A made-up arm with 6 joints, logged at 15 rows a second.
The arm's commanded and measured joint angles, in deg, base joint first. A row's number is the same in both.
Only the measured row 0 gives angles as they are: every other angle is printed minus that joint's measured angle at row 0.
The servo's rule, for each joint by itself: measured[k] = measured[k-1] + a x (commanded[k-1-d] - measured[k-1]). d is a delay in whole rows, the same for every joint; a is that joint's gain. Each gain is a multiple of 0.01, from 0.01 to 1. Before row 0 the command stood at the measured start. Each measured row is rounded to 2 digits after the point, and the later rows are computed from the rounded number. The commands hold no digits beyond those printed.
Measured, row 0:
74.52, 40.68, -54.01, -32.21, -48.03, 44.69
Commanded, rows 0 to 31:
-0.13, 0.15, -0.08, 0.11, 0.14, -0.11
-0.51, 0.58, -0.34, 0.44, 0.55, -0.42
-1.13, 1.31, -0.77, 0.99, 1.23, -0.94
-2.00, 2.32, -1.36, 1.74, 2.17, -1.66
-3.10, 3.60, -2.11, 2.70, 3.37, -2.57
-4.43, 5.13, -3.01, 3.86, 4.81, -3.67
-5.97, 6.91, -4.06, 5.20, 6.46, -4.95
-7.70, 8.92, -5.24, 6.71, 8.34, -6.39
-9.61, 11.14, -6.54, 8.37, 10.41, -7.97
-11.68, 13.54, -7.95, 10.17, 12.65, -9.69
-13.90, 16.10, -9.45, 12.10, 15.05, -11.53
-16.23, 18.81, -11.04, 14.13, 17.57, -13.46
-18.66, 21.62, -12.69, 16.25, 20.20, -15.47
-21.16, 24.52, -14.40, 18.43, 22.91, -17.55
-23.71, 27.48, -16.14, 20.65, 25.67, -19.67
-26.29, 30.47, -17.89, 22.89, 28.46, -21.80
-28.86, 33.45, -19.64, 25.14, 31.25, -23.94
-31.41, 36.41, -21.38, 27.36, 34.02, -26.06
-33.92, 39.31, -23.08, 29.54, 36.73, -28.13
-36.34, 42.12, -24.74, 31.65, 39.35, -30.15
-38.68, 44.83, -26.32, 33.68, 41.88, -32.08
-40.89, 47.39, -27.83, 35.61, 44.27, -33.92
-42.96, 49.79, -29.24, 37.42, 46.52, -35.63
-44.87, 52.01, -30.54, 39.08, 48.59, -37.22
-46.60, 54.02, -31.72, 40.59, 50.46, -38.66
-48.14, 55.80, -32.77, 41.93, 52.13, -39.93
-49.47, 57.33, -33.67, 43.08, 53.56, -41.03
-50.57, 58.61, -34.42, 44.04, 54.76, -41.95
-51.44, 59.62, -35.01, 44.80, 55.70, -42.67
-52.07, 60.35, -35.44, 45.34, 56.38, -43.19
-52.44, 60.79, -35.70, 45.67, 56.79, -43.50
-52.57, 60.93, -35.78, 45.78, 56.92, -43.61
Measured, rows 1 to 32:
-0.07, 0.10, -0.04, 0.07, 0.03, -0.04
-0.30, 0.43, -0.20, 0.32, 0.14, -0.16
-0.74, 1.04, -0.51, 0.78, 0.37, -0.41
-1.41, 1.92, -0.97, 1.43, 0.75, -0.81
-2.31, 3.08, -1.59, 2.29, 1.30, -1.37
-3.43, 4.49, -2.36, 3.36, 2.04, -2.11
-4.78, 6.16, -3.28, 4.61, 2.97, -3.02
-6.33, 8.06, -4.34, 6.04, 4.10, -4.10
-8.07, 10.19, -5.53, 7.62, 5.43, -5.34
-9.98, 12.50, -6.84, 9.35, 6.95, -6.73
-12.06, 14.98, -8.25, 11.22, 8.65, -8.27
-14.27, 17.62, -9.76, 13.20, 10.52, -9.93
-16.60, 20.38, -11.34, 15.27, 12.55, -11.70
-19.02, 23.24, -12.99, 17.42, 14.73, -13.57
-21.51, 26.17, -14.69, 19.62, 17.03, -15.52
-24.04, 29.14, -16.42, 21.84, 19.43, -17.53
-26.59, 32.11, -18.16, 24.08, 21.91, -19.58
-29.14, 35.08, -19.90, 26.31, 24.45, -21.65
-31.67, 38.00, -21.62, 28.51, 27.03, -23.72
-34.15, 40.84, -23.30, 30.65, 29.62, -25.78
-36.55, 43.59, -24.93, 32.71, 32.19, -27.80
-38.85, 46.21, -26.50, 34.68, 34.73, -29.76
-41.03, 48.68, -27.98, 36.54, 37.21, -31.64
-43.07, 50.98, -29.36, 38.27, 39.60, -33.43
-44.94, 53.08, -30.63, 39.85, 41.88, -35.10
-46.64, 54.96, -31.79, 41.26, 44.03, -36.65
-48.14, 56.60, -32.81, 42.50, 46.03, -38.05
-49.43, 57.99, -33.68, 43.55, 47.86, -39.30
-50.50, 59.11, -34.40, 44.40, 49.51, -40.38
-51.33, 59.97, -34.96, 45.04, 50.95, -41.28
-51.92, 60.54, -35.36, 45.47, 52.18, -41.99
-52.26, 60.81, -35.59, 45.68, 53.18, -42.51
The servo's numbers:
d 0
a 0.53 0.69 0.54 0.68 0.21 0.32

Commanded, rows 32 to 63:
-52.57, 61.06, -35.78, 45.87, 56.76, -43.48
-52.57, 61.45, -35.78, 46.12, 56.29, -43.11
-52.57, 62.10, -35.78, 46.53, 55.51, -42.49
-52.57, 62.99, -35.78, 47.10, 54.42, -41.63
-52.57, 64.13, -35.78, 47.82, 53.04, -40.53
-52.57, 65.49, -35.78, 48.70, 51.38, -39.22
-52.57, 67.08, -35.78, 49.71, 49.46, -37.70
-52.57, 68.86, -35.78, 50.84, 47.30, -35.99
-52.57, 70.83, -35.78, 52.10, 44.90, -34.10
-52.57, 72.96, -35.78, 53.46, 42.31, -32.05
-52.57, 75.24, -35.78, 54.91, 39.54, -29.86
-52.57, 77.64, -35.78, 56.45, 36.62, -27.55
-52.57, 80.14, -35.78, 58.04, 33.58, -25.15
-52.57, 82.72, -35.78, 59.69, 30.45, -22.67
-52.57, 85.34, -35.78, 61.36, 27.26, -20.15
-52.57, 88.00, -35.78, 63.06, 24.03, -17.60
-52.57, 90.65, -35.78, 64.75, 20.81, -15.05
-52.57, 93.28, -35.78, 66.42, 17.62, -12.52
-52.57, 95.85, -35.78, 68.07, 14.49, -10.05
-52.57, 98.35, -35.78, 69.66, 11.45, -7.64
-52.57, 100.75, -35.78, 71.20, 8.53, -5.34
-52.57, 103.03, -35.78, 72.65, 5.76, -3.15
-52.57, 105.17, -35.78, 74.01, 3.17, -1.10
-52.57, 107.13, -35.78, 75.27, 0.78, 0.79
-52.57, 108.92, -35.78, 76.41, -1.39, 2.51
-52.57, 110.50, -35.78, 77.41, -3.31, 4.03
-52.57, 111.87, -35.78, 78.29, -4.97, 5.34
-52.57, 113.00, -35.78, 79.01, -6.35, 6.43
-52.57, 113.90, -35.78, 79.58, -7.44, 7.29
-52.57, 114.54, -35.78, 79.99, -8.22, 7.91
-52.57, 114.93, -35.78, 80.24, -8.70, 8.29
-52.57, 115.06, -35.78, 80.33, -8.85, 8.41
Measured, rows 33 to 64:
-52.42, 60.98, -35.69, 45.81, 53.93, -42.82
-52.50, 61.30, -35.74, 46.02, 54.43, -42.91
-52.54, 61.85, -35.76, 46.37, 54.66, -42.78
-52.56, 62.64, -35.77, 46.87, 54.61, -42.41
-52.57, 63.67, -35.78, 47.52, 54.28, -41.81
-52.57, 64.93, -35.78, 48.32, 53.67, -40.98
-52.57, 66.41, -35.78, 49.27, 52.79, -39.93
-52.57, 68.10, -35.78, 50.34, 51.64, -38.67
-52.57, 69.98, -35.78, 51.54, 50.22, -37.21
-52.57, 72.04, -35.78, 52.85, 48.56, -35.56
-52.57, 74.25, -35.78, 54.25, 46.67, -33.74
-52.57, 76.59, -35.78, 55.75, 44.56, -31.76
-52.57, 79.04, -35.78, 57.31, 42.25, -29.64
-52.57, 81.58, -35.78, 58.93, 39.77, -27.41
-52.57, 84.17, -35.78, 60.58, 37.14, -25.09
-52.57, 86.81, -35.78, 62.27, 34.39, -22.69
-52.57, 89.46, -35.78, 63.96, 31.54, -20.25
-52.57, 92.10, -35.78, 65.63, 28.62, -17.78
-52.57, 94.69, -35.78, 67.29, 25.65, -15.31
-52.57, 97.22, -35.78, 68.90, 22.67, -12.86
-52.57, 99.66, -35.78, 70.46, 19.70, -10.45
-52.57, 101.99, -35.78, 71.95, 16.77, -8.11
-52.57, 104.18, -35.78, 73.35, 13.91, -5.87
-52.57, 106.22, -35.78, 74.66, 11.15, -3.74
-52.57, 108.08, -35.78, 75.85, 8.52, -1.74
-52.57, 109.75, -35.78, 76.91, 6.04, 0.11
-52.57, 111.21, -35.78, 77.85, 3.73, 1.78
-52.57, 112.45, -35.78, 78.64, 1.61, 3.27
-52.57, 113.45, -35.78, 79.28, -0.29, 4.56
-52.57, 114.20, -35.78, 79.76, -1.96, 5.63
-52.57, 114.70, -35.78, 80.09, -3.38, 6.48
-52.57, 114.95, -35.78, 80.25, -4.53, 7.10

